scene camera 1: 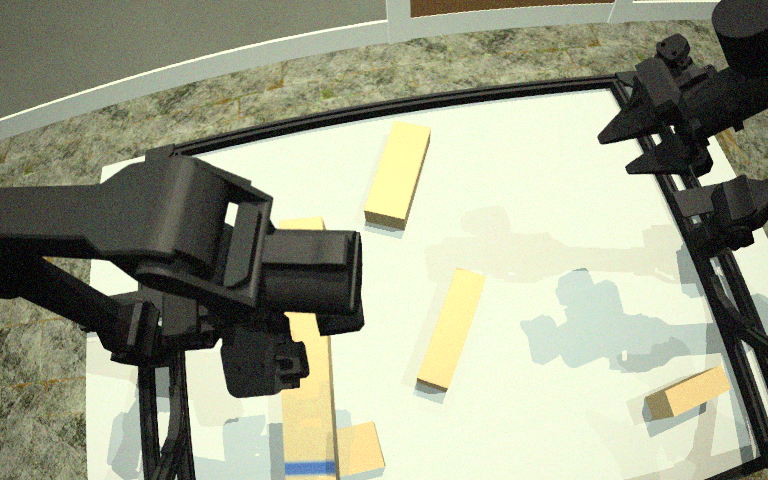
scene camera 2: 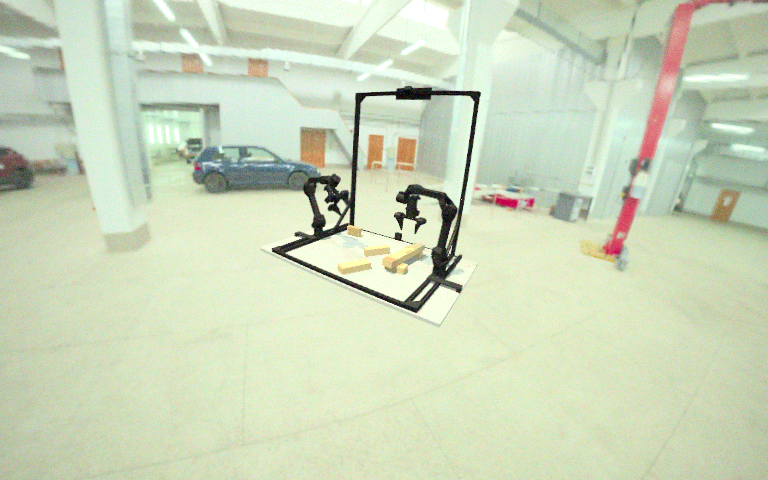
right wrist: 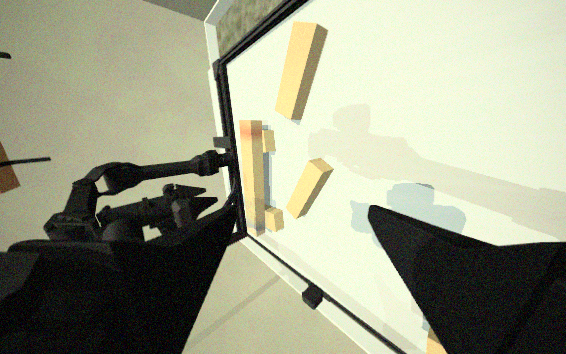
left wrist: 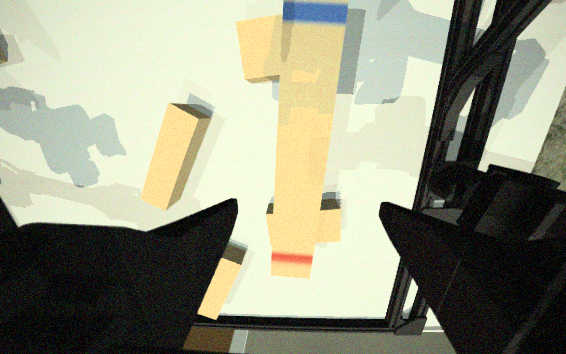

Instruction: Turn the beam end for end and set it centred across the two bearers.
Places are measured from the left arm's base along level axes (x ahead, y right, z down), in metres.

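Pixels of known places: left gripper, fingertip midpoint: (scene camera 2: 408, 232) (right wrist: 211, 194) (left wrist: 308, 206); right gripper, fingertip midpoint: (scene camera 1: 613, 156) (scene camera 2: 344, 211) (right wrist: 301, 211); left arm's base at its link origin: (scene camera 1: 158, 347) (scene camera 2: 438, 274) (right wrist: 230, 159) (left wrist: 450, 180); right arm's base at its link origin: (scene camera 1: 709, 239) (scene camera 2: 318, 235).
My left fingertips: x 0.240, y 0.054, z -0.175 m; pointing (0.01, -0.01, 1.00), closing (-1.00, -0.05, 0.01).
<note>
Ahead of a thing's pixels: the offset from my left fingertips to its top centre.
The long pale wooden beam @(dz +0.119, dx -0.001, dy -0.003 m) (scene camera 1: 308, 396) (scene camera 2: 404, 255) (left wrist: 299, 165) (right wrist: 252, 175) lies across two short bearers. Its blue band is at the near end in scene camera 1, its red band at the far end in the left wrist view. The blue-end bearer @(dz +0.157, dx +0.011, dy +0.134 m) (scene camera 1: 362, 450) (left wrist: 257, 47) (right wrist: 274, 219) sticks out to one side; the red-end bearer @(dz +0.157, dx -0.007, dy -0.127 m) (left wrist: 330, 225) (right wrist: 269, 141) shows on both sides in the left wrist view. My left gripper (scene camera 2: 409, 230) (left wrist: 308, 206) is open and empty above the beam; its fingers are hidden in scene camera 1. My right gripper (scene camera 1: 614, 153) (right wrist: 301, 211) is open and empty, far from the beam.
Loose blocks lie on the table: a large block @(dz +0.157, dx +0.176, dy -0.276 m) (scene camera 1: 396, 169) (right wrist: 297, 70), a slimmer block @(dz +0.150, dx +0.199, dy -0.007 m) (scene camera 1: 451, 328) (left wrist: 170, 155) (right wrist: 310, 187) beside the beam, and another block @(dz +0.132, dx +0.520, dy +0.173 m) (scene camera 1: 696, 393) (scene camera 2: 354, 230) near the right arm's side. A black rail (scene camera 1: 396, 107) edges the table.
</note>
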